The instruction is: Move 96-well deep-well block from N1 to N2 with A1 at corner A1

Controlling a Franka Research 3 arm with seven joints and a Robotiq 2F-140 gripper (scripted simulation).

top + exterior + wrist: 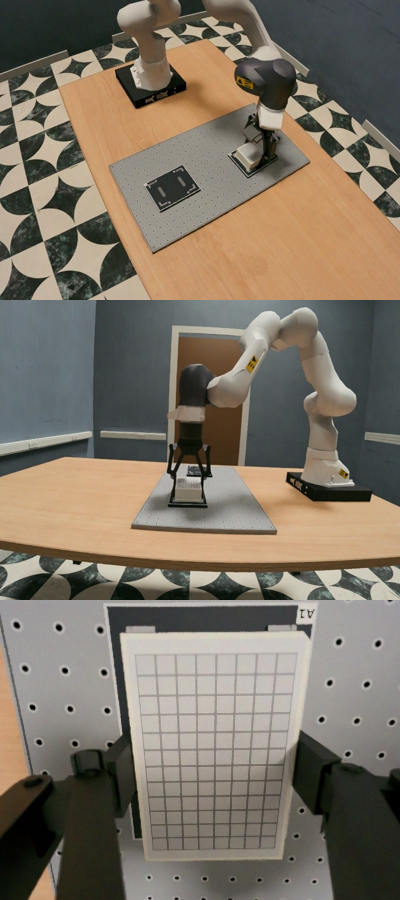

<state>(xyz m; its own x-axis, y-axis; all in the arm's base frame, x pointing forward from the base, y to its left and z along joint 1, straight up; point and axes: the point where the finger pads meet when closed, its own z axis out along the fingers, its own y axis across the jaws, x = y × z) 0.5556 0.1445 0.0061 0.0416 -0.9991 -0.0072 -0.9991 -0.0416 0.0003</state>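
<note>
Right now my hand is 4 cm past the black plate nest N2, 34 cm to the left of it and 3 cm above it. Also, from my hand: white 96-well deep-well block 1 cm below.
</note>
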